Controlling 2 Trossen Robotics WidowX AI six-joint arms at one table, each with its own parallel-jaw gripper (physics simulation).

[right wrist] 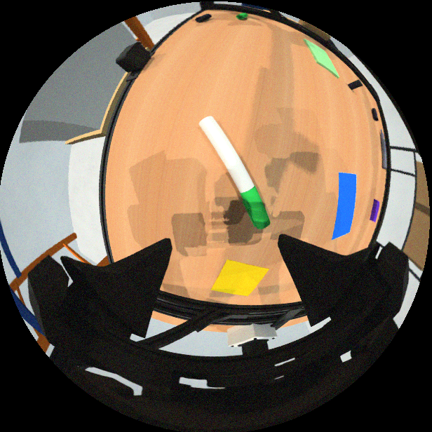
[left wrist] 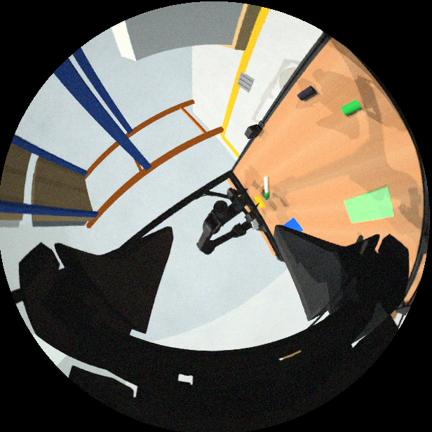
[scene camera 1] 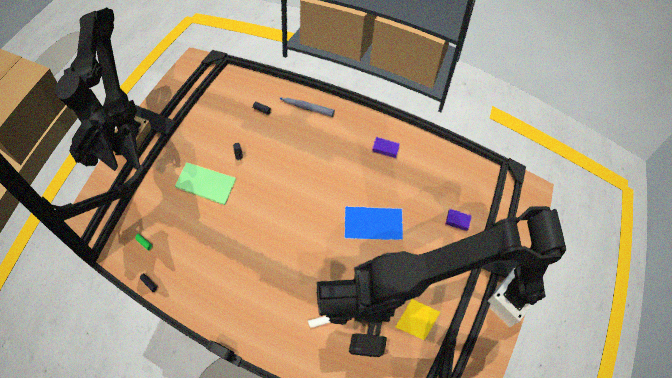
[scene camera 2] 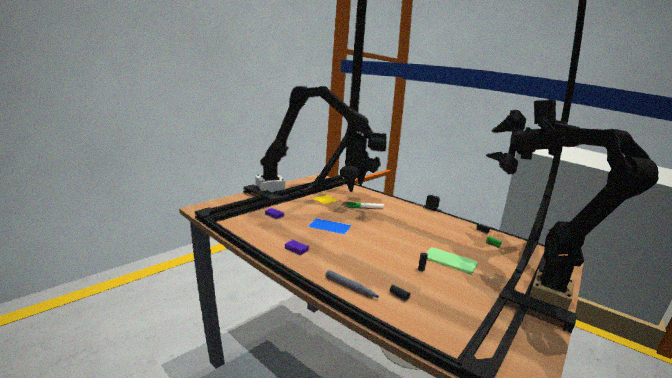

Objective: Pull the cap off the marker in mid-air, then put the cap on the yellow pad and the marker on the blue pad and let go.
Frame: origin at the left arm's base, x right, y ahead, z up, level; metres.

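Seen in the pictures: left gripper, between the fingertips: (scene camera 1: 127, 168) (scene camera 2: 489, 143); right gripper, between the fingertips: (scene camera 1: 368, 320) (scene camera 2: 355, 188); left arm's base, origin of its link: (scene camera 2: 554, 283); right arm's base, origin of its link: (scene camera 1: 518, 293) (scene camera 2: 270, 177).
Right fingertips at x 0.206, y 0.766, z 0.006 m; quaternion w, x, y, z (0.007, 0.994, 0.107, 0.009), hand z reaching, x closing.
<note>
Offsets run from my right fingertips to a thing's top centre.
The marker @[dx -0.004, dy -0.057, dz -0.044 m] (scene camera 1: 318, 321) (scene camera 2: 372, 205) (left wrist: 266, 185) (right wrist: 230, 157) has a white body and lies flat on the table. Its green cap @[dx -0.034, dy -0.021, dz -0.043 m] (scene camera 2: 353, 204) (right wrist: 256, 209) is on its end; in scene camera 1 the arm hides the cap. The yellow pad @[dx -0.052, dy +0.105, dz -0.061 m] (scene camera 1: 419, 320) (scene camera 2: 325, 199) (left wrist: 259, 202) (right wrist: 240, 278) lies near the cap end. The blue pad @[dx -0.236, dy -0.068, dz -0.061 m] (scene camera 1: 373, 223) (scene camera 2: 330, 226) (left wrist: 293, 225) (right wrist: 345, 205) is bare. My right gripper (right wrist: 226, 242) is open and empty above the marker, pointing down. My left gripper (scene camera 1: 126, 167) (scene camera 2: 491, 142) (left wrist: 225, 231) is open and empty, raised high near its own base.
A light green pad @[dx -0.175, dy -0.472, dz -0.054 m] (scene camera 1: 205, 183) (scene camera 2: 451, 260), a loose green cylinder @[dx +0.040, dy -0.550, dz -0.041 m] (scene camera 1: 144, 242) (scene camera 2: 493, 242), several black cylinders @[dx -0.427, dy -0.438, dz -0.041 m] (scene camera 1: 261, 107) (scene camera 2: 400, 292), a grey pen @[dx -0.476, dy -0.334, dz -0.042 m] (scene camera 1: 307, 106) (scene camera 2: 350, 284) and two purple blocks @[dx -0.432, dy -0.106, dz -0.047 m] (scene camera 1: 386, 147) @[dx -0.313, dy +0.119, dz -0.047 m] (scene camera 2: 274, 213) lie about the table. A black frame (scene camera 1: 350, 92) runs round the edges.
</note>
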